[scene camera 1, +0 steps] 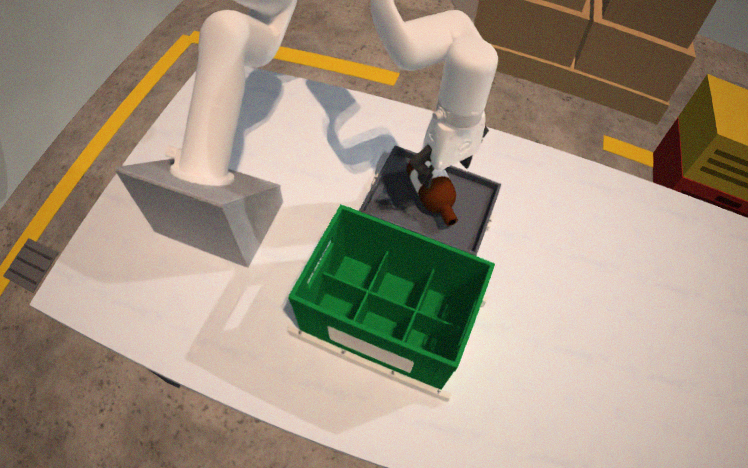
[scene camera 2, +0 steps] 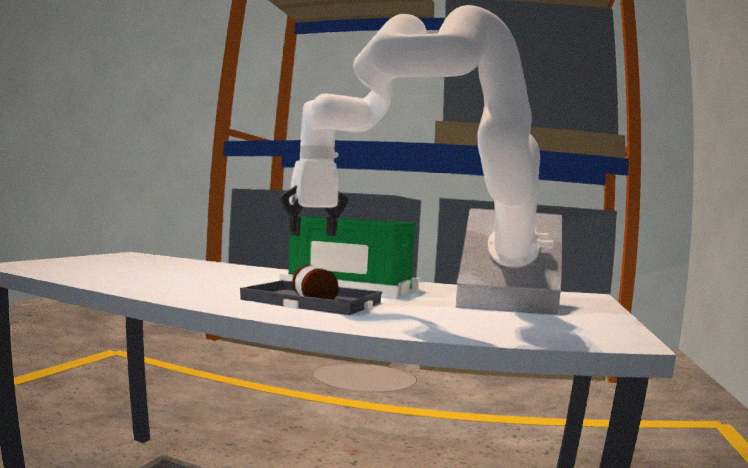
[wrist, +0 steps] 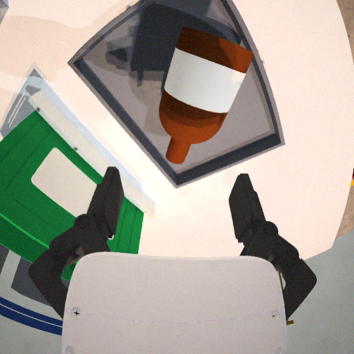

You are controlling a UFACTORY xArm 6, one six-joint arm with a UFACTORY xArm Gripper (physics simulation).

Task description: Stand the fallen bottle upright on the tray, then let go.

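A brown bottle with a white label lies on its side in the dark grey tray. In scene camera 1 its neck points toward the green crate, and part of its label end is hidden behind a finger. In scene camera 2 its round base faces the camera. My gripper is open and empty. It points down and hangs above the bottle, well apart from it. In the wrist view the neck points down toward the space between the fingers.
A green crate with several compartments stands right beside the tray on the white table. The grey block under the arm's base stands at the other side. A blue and orange shelf rack stands behind the table.
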